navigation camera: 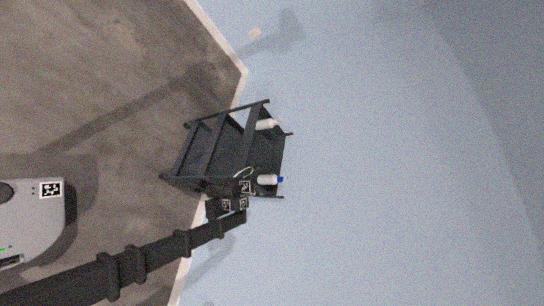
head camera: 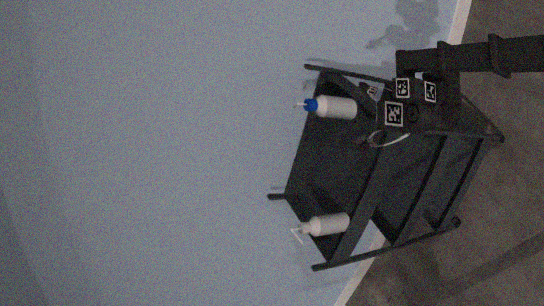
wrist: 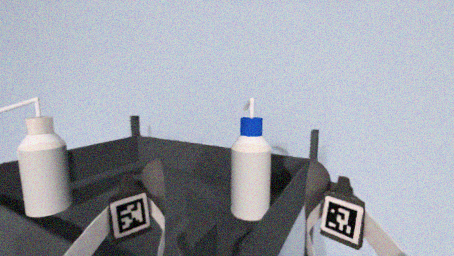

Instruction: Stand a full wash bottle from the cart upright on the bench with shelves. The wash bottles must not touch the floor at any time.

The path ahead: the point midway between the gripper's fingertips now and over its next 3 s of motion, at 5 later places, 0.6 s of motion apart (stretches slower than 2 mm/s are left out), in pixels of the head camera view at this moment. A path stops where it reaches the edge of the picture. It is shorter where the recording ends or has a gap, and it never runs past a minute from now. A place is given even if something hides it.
The gripper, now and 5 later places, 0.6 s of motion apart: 357,115; 351,115; 336,113; 339,110; 357,111; 381,112
